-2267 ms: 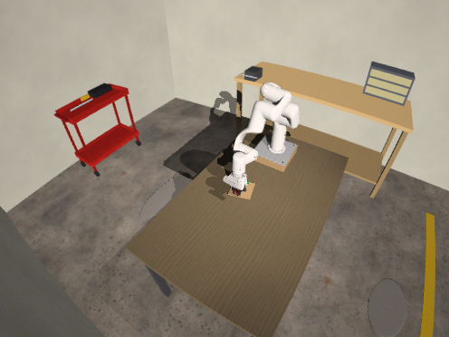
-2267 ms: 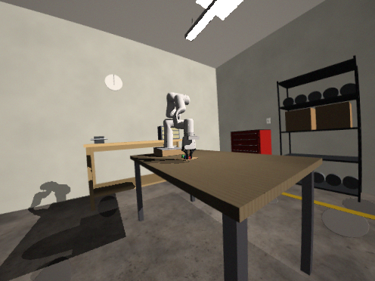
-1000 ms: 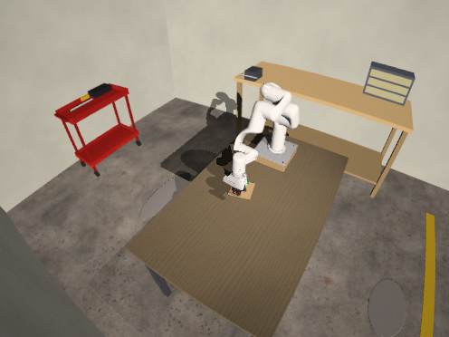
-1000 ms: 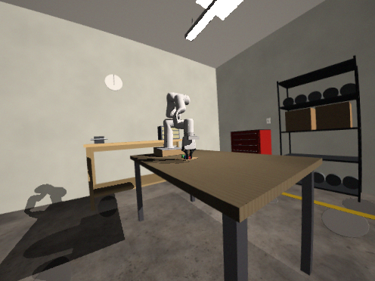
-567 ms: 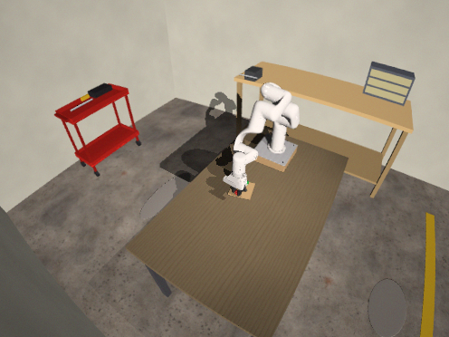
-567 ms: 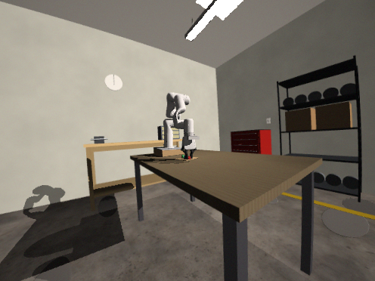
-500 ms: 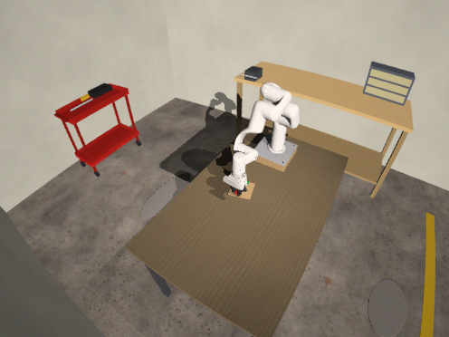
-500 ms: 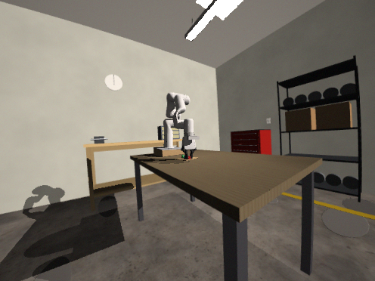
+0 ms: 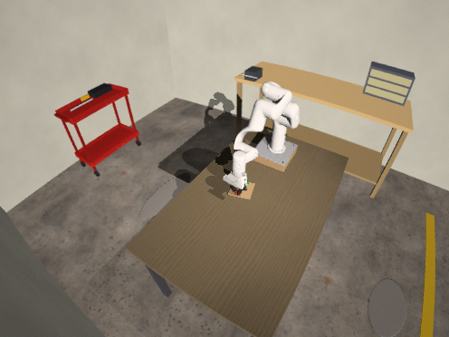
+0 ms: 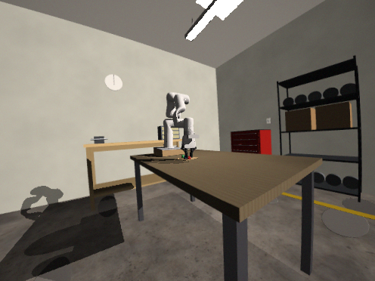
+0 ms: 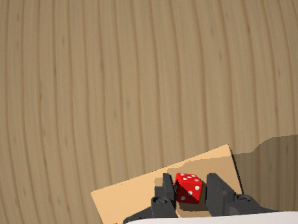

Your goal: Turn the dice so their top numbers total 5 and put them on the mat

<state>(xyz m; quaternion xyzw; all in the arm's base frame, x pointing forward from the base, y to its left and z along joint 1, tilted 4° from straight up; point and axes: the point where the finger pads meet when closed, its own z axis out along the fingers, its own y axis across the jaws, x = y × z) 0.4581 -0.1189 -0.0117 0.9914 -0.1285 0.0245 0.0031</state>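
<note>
Right now my hand is 20 mm above the red die. Also, from my hand: tan mat (50 mm behind, 30 mm below, 10 mm to the left); then blue die (50 mm behind, 20 mm below, 10 mm to the left); then green die (100 mm behind, 30 mm to the left, 20 mm below).
</note>
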